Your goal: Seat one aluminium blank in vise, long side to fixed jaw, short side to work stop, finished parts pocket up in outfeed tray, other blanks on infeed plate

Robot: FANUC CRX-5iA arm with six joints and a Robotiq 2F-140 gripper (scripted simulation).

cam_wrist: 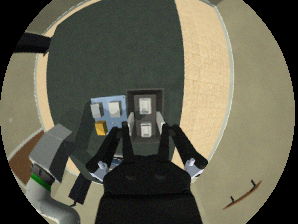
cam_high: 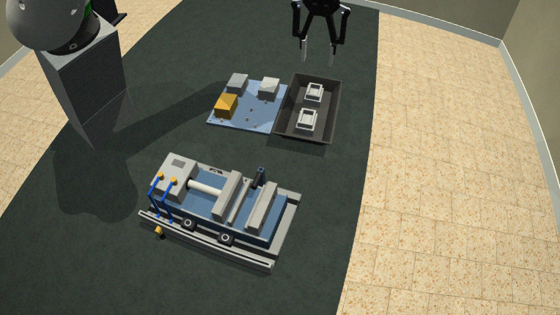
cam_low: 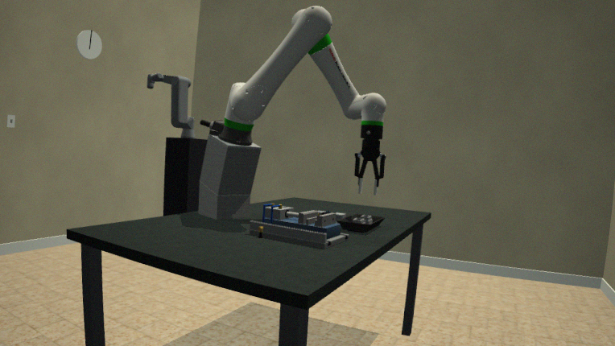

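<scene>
Now: the aluminium blank 21 cm behind my hand and 15 cm below it. Round my hand: brass blank: 22 cm behind, 9 cm to the right, 15 cm below; then vise: 15 cm behind, 37 cm to the right, 13 cm below; then blue work stop: 7 cm behind, 31 cm to the right, 11 cm below.
</scene>
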